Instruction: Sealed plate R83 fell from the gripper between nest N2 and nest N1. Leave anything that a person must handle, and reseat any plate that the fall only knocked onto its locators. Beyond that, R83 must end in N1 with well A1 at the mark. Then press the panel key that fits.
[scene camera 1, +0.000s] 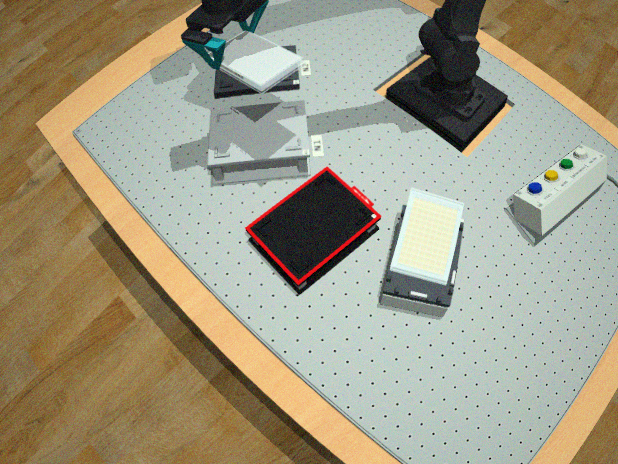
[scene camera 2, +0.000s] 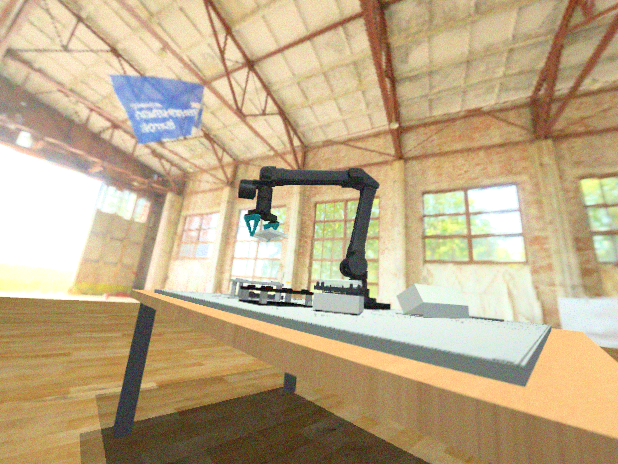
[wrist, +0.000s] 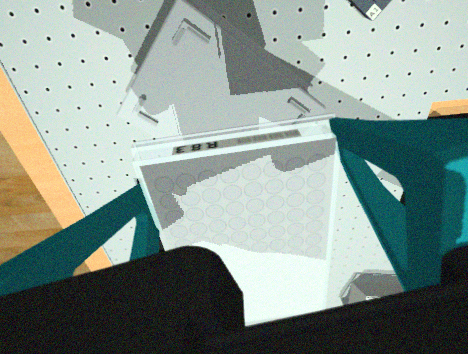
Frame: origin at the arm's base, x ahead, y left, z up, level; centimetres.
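Seen in the pictures: gripper, fingertip midpoint: (scene camera 1: 232, 50) (scene camera 2: 260, 239) (wrist: 236, 164); arm's base, origin of the base link: (scene camera 1: 450, 95).
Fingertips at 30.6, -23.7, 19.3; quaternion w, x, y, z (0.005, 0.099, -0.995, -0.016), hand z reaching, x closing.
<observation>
Offsets run from my fingertips to a thing's top centre, as dx, dy, dz. "spot": to the spot under its first point.
My gripper (scene camera 1: 234, 49) (scene camera 2: 261, 232) (wrist: 236, 164) is shut on the clear sealed plate R83 {+0.1, +4.6, +1.9} (scene camera 1: 270, 65) (scene camera 2: 270, 234) (wrist: 250, 205), held high above the table. Its upside-down R83 label faces up-frame in the wrist view. Well A1 on it cannot be made out. Grey raised nest N1 {+1.4, +4.6, -14.9} (scene camera 1: 225, 135) (wrist: 200, 75) shows corner locators and bears no plate; R83 is turned relative to it. Black low nest N2 {-12.5, -10.0, -19.1} (scene camera 1: 220, 90) (wrist: 361, 4) is partly hidden behind R83 in scene camera 1. The key panel {-26.2, +51.6, -13.0} (scene camera 1: 562, 210) (scene camera 2: 435, 302) has blue {-19.6, +47.2, -14.0} (scene camera 1: 535, 188), yellow {-24.4, +48.7, -14.0} (scene camera 1: 551, 175), green {-29.2, +50.2, -14.0} (scene camera 1: 566, 163) and white {-34.0, +51.7, -14.0} (scene camera 1: 580, 152) keys.
A black stand with a red rim {spot: +10.0, +16.4, -17.4} (scene camera 1: 275, 210) lies in front of N1. Beside it a dark grey holder {spot: +8.1, +38.0, -15.9} (scene camera 1: 400, 282) bears a cream-welled plate {+0.2, +37.2, -13.3} (scene camera 1: 427, 235). The arm's black base (scene camera 1: 425, 107) stands behind, right of the nests.
</observation>
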